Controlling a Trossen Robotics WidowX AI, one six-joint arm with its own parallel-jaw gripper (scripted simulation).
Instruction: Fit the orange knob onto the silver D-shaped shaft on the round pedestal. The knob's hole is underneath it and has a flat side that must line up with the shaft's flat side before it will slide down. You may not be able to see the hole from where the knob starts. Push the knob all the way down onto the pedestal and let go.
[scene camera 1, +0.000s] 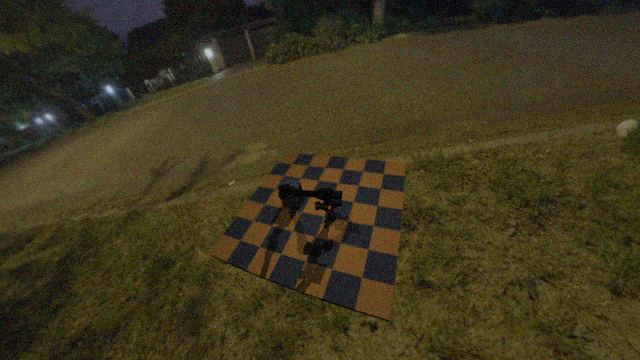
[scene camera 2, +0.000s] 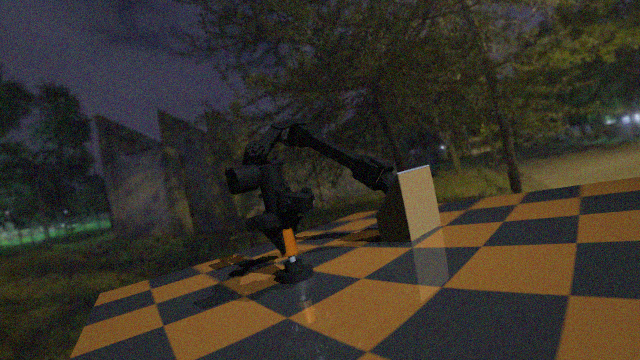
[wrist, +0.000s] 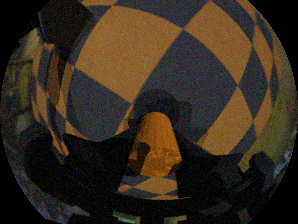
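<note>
There's a round pedestal (wrist: 157, 100) here, and there's an orange knob (wrist: 155, 153), which is held by my gripper (scene camera 2: 288, 250). You'd find my gripper (wrist: 155, 130) in the wrist view too.
</note>
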